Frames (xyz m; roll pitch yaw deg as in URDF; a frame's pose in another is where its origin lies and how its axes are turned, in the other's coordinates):
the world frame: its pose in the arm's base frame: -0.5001 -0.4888 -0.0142 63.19 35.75 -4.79
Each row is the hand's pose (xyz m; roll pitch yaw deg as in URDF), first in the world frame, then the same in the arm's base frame.
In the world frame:
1: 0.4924 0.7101 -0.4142 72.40 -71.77 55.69
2: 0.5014 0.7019 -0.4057 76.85 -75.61 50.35
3: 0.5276 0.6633 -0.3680 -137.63 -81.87 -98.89
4: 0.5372 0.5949 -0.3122 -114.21 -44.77 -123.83
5: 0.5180 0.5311 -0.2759 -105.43 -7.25 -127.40
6: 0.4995 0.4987 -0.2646 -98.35 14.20 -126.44
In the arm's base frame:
1: 0.2160 0.1436 0.0608 171.39 -25.58 -58.95
2: 0.2203 0.1319 0.0528 172.37 -23.61 -62.93
3: 0.2270 0.0801 0.0233 176.60 -15.90 -84.59
4: 0.2072 0.0008 -0.0114 -177.12 -3.53 -121.12
5: 0.1629 -0.0569 -0.0331 -172.04 9.94 -156.42
6: 0.1320 -0.0791 -0.0417 -170.09 18.56 -176.74

